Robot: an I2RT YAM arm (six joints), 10 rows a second.
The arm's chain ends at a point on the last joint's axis. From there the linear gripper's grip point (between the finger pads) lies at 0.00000 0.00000 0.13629 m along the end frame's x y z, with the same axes.
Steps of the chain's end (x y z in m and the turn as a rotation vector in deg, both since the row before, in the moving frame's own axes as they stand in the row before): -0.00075, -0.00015, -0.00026, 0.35, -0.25, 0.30; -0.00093, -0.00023, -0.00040, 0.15, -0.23, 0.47; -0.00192, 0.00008, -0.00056, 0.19, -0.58, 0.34; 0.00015, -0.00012, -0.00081, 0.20, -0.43, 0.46; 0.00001, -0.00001, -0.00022, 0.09, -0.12, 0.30; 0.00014, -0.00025, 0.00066, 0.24, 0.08, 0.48; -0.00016, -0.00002, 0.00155, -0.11, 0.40, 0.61; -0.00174, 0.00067, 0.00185, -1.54, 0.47, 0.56; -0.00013, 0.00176, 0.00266, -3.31, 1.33, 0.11; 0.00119, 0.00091, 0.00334, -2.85, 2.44, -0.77
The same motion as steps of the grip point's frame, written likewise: -0.00134, -0.00098, -0.00026, 0.35, -0.25, 0.30; -0.00148, -0.00059, -0.00040, 0.15, -0.23, 0.47; -0.00330, -0.00038, -0.00057, 0.19, -0.58, 0.34; -0.00087, -0.00060, -0.00081, 0.20, -0.43, 0.46; -0.00027, -0.00022, -0.00022, 0.09, -0.12, 0.30; 0.00033, -0.00082, 0.00066, 0.24, 0.08, 0.48; 0.00079, 0.00025, 0.00155, -0.11, 0.40, 0.61; -0.00064, 0.00434, 0.00180, -1.54, 0.47, 0.56; 0.00302, 0.00963, 0.00240, -3.31, 1.33, 0.11; 0.00704, 0.00765, 0.00305, -2.85, 2.44, -0.77
